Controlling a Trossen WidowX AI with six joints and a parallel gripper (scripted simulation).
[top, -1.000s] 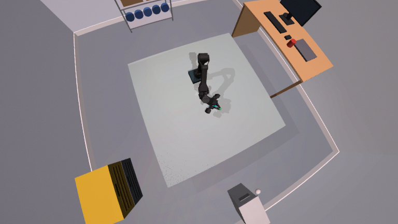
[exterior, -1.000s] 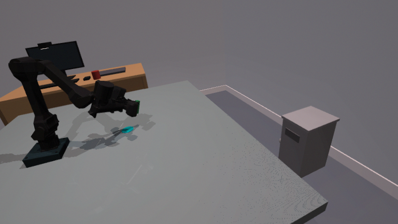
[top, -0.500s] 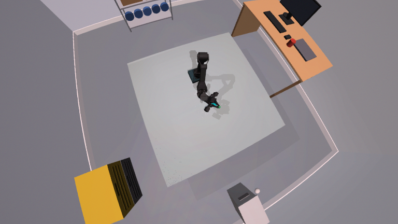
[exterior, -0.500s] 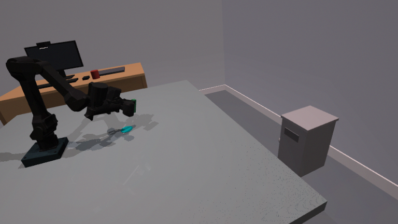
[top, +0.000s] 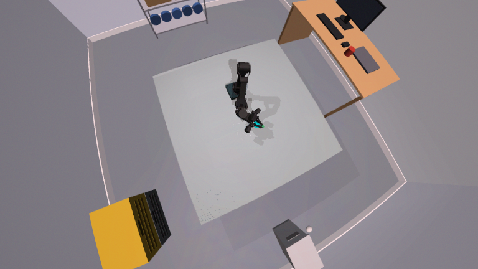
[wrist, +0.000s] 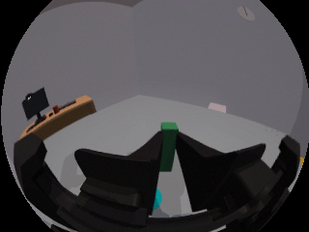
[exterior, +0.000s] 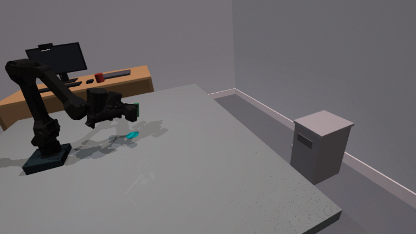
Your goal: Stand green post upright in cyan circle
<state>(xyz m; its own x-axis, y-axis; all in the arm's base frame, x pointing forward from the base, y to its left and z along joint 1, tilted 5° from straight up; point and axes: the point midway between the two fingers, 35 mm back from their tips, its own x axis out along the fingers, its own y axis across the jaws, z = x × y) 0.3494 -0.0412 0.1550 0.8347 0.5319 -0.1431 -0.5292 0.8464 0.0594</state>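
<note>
Now: the cyan circle 50 mm behind my gripper tip, 20 mm to the left of it and 150 mm below it. Also, from my gripper tip: green post (20 mm below).
</note>
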